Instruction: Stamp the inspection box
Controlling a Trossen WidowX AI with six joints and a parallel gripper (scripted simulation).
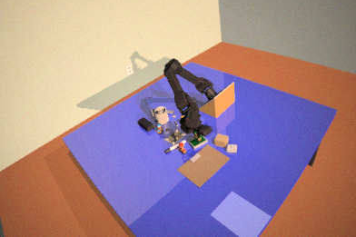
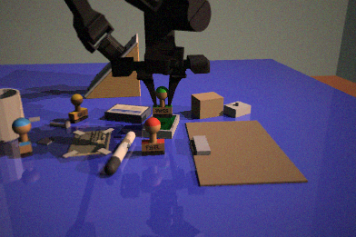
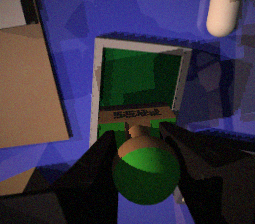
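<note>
The green ink pad is 5 cm below my gripper tip. From my gripper tip the other things lie so: flat box: 9 cm behind, 7 cm to the right, 4 cm below; red-knobbed stamp: 10 cm ahead, 3 cm to the right, 3 cm below; cardboard cube: 6 cm behind, 12 cm to the left, 3 cm below.
</note>
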